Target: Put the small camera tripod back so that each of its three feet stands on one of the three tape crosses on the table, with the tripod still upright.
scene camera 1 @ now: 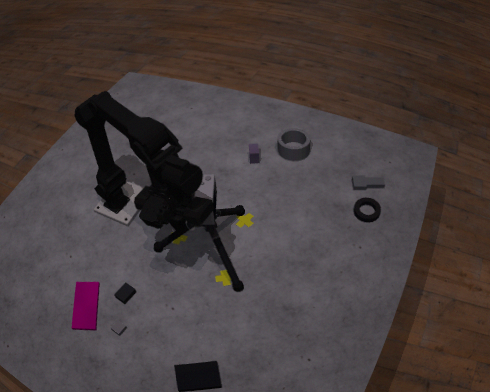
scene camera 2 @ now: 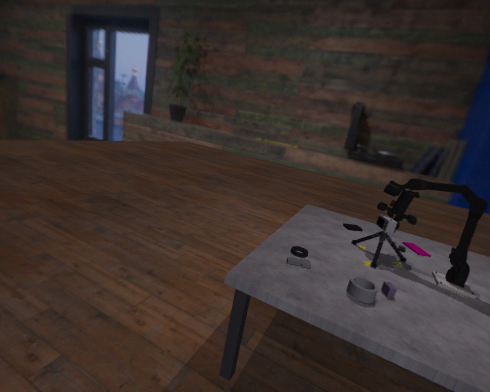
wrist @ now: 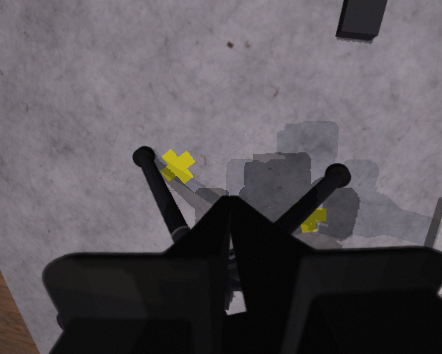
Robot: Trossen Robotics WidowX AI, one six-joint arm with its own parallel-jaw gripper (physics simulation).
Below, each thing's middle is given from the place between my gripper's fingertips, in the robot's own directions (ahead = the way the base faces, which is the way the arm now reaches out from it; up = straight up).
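With the tape cross (wrist: 177, 166) as my reference, my hand is 9 cm short of it and 3 cm to the right of it, and 15 cm above it.
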